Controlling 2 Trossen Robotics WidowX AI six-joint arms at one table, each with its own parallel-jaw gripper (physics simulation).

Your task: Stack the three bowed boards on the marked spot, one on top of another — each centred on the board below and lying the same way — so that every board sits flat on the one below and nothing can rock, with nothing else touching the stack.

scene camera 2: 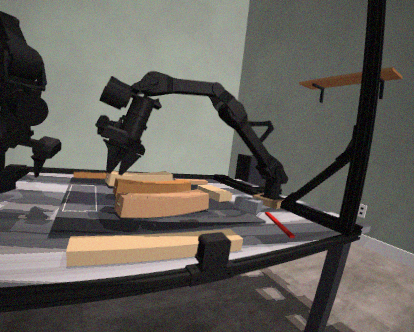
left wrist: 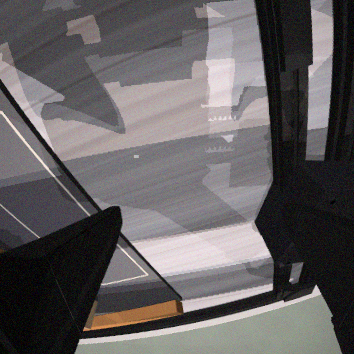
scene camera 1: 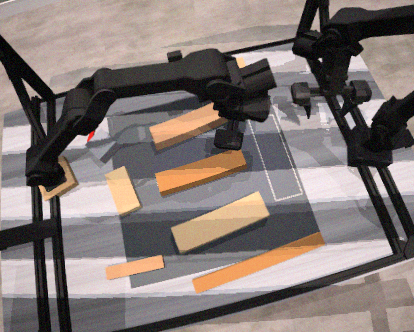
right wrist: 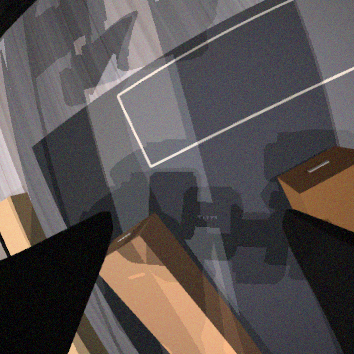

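Seen in the pictures: left gripper, fingertip midpoint: [scene camera 2: 19, 173] [left wrist: 202, 212] [scene camera 1: 324, 117]; right gripper, fingertip midpoint: [scene camera 2: 114, 174] [scene camera 1: 240, 121] [right wrist: 198, 219]; left arm's base, origin of the base link: [scene camera 1: 374, 143]; right arm's base, origin of the base link: [scene camera 2: 271, 197] [scene camera 1: 53, 177].
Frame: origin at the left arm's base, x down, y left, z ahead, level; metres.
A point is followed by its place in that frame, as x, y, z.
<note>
Three bowed boards lie side by side on the dark mat. The light orange one [scene camera 1: 186, 126] {0.009, 0.009, 0.513} [scene camera 2: 161, 204] {0.020, -0.047, 0.495} [right wrist: 165, 281] {0.005, -0.034, 0.428} is farthest back in scene camera 1, the deeper orange one [scene camera 1: 200, 172] {0.008, 0.138, 0.453} [scene camera 2: 151, 186] {0.013, 0.099, 0.449} [right wrist: 326, 189] {0.001, 0.072, 0.359} is in the middle, and the pale tan one [scene camera 1: 219, 221] {0.009, 0.256, 0.388} [scene camera 2: 140, 176] {0.011, 0.225, 0.391} is nearest. The marked spot, a white-outlined rectangle [scene camera 1: 289, 197] [scene camera 2: 80, 211] {0.051, -0.094, 0.321} [left wrist: 46, 164] [right wrist: 134, 130], lies bare beside their ends. My right gripper [scene camera 1: 229, 139] [scene camera 2: 117, 171] {-0.032, -0.002, 0.365} [right wrist: 198, 219] {-0.032, -0.002, 0.365} is open and empty, low over the gap between the two orange boards' ends. My left gripper [scene camera 1: 327, 110] {-0.017, -0.052, 0.141} [left wrist: 202, 212] {-0.017, -0.052, 0.141} is open and empty, high beyond the rectangle.
A long orange strip [scene camera 1: 258, 265] {0.033, 0.346, 0.280} [left wrist: 137, 314] {0.038, 0.283, 0.204}, a short strip [scene camera 1: 134, 267] {0.036, 0.397, 0.582} and a small pale board [scene camera 1: 122, 190] {0.024, 0.210, 0.654} [scene camera 2: 215, 192] {0.026, 0.163, 0.655} lie on the table. A long pale board [scene camera 2: 140, 248] {0.034, -0.238, 0.482} lies by the edge with the clamp block [scene camera 2: 212, 250] {0.019, -0.254, 0.592}. A red stick [scene camera 2: 279, 224] {0.052, -0.033, 0.805} and a grey block [scene camera 2: 248, 204] {0.027, 0.053, 0.739} lie near the right arm's base.
</note>
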